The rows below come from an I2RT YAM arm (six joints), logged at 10 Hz.
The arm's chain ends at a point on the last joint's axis. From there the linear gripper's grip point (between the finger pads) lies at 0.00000 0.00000 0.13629 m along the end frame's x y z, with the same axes.
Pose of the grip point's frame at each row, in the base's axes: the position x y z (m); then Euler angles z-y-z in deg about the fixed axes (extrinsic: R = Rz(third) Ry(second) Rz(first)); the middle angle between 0 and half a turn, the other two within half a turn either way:
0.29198, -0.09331, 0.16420, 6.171, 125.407, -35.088
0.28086, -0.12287, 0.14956, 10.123, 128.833, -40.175
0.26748, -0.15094, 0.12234, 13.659, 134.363, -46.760
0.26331, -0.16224, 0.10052, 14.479, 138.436, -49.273
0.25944, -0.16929, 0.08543, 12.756, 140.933, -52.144
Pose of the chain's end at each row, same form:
0.20108, -0.02946, 0.24316, 6.171, 125.407, -35.088
0.19974, -0.05438, 0.23502, 10.123, 128.833, -40.175
0.20073, -0.07996, 0.21763, 13.659, 134.363, -46.760
0.20431, -0.09372, 0.20249, 14.479, 138.436, -49.273
0.20673, -0.10147, 0.19125, 12.756, 140.933, -52.144

